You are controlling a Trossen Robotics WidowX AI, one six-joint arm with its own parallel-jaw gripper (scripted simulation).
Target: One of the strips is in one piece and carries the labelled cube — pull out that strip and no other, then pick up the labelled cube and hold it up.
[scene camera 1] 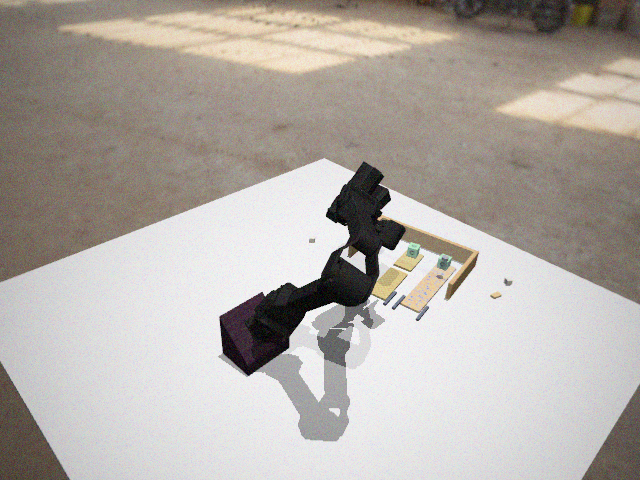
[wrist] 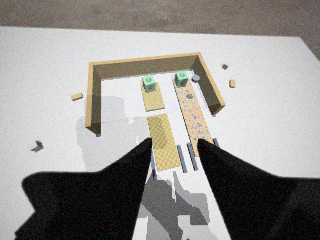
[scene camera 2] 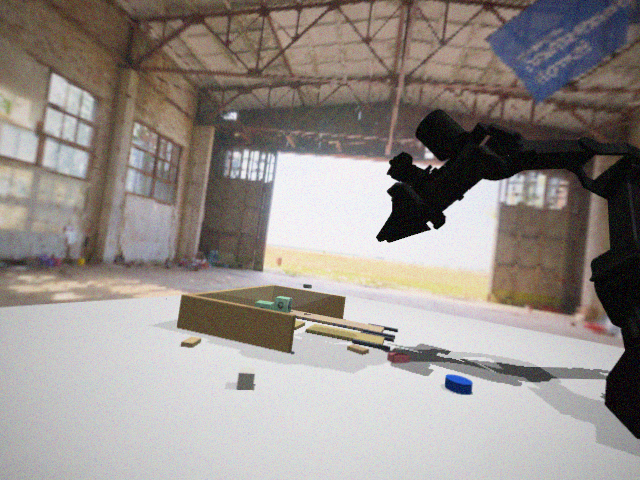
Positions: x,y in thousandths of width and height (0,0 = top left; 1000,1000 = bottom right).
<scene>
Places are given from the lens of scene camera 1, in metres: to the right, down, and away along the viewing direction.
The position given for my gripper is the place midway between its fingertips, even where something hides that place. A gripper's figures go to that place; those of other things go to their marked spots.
my gripper (scene camera 1: 599,493): 0.16, -0.01, 1.25
strip (scene camera 1: 652,624): 0.26, 0.16, 1.32
</scene>
